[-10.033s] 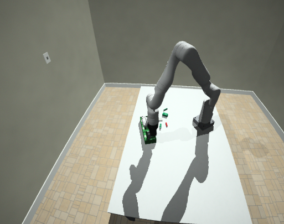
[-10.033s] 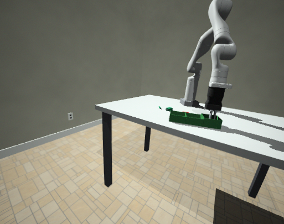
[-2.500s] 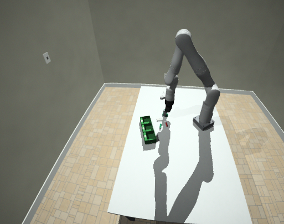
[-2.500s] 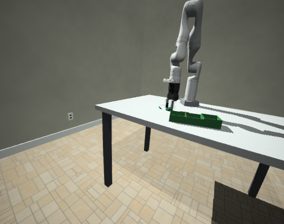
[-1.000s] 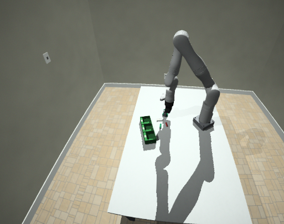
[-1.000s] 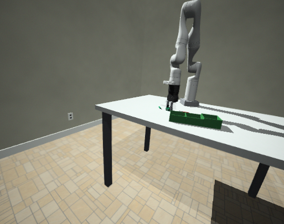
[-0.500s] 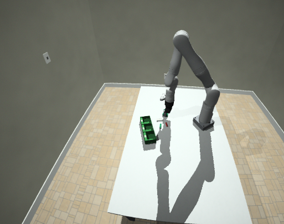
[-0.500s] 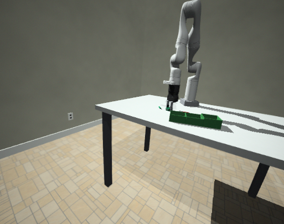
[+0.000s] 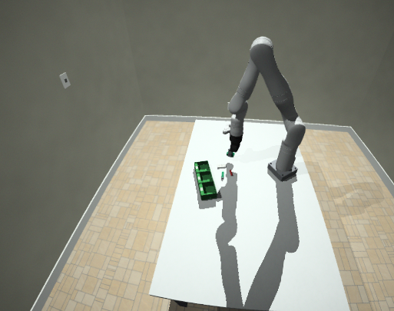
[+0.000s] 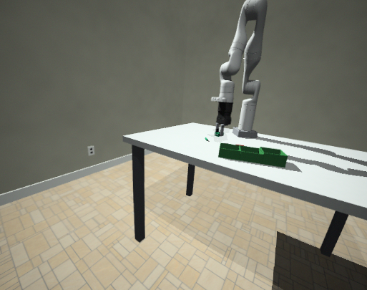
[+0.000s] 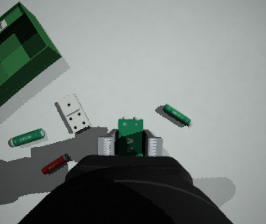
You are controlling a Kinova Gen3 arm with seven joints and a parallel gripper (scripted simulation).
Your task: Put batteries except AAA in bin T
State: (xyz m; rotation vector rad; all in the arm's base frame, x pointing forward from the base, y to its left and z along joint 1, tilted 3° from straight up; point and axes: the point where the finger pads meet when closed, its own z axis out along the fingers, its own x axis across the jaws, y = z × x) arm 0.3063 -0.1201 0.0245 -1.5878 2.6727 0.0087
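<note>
My hand is 10 mm short of the red battery, 120 mm to the right of it and 50 mm above it. The rest, counted from my hand: green block-shaped battery (10 mm ahead, 10 mm below); green bin tray (170 mm ahead, 170 mm to the left, 40 mm below); white domino (60 mm ahead, 60 mm to the left, 50 mm below).
</note>
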